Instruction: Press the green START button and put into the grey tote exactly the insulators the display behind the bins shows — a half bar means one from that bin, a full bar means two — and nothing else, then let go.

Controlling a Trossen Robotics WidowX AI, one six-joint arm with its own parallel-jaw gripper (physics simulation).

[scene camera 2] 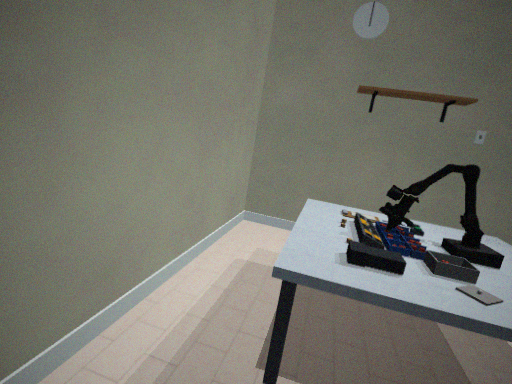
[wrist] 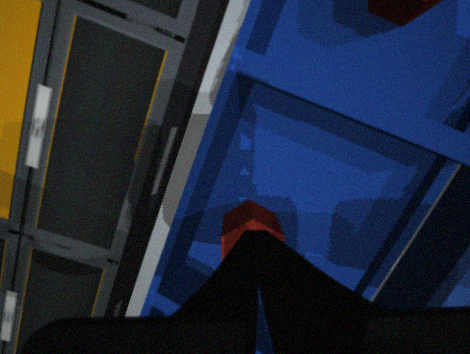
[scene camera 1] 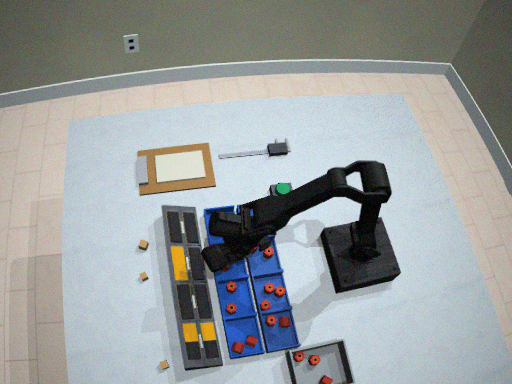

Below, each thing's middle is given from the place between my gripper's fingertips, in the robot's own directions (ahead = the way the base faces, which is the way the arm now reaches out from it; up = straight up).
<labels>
The grey tote (scene camera 1: 333, 355) is 33 cm to the left of my hand, 20 cm behind it and 1 cm below it. From my hand the other things lie so: dark box (scene camera 2: 359, 254) (46 cm to the left, 10 cm ahead, 1 cm below).
</labels>
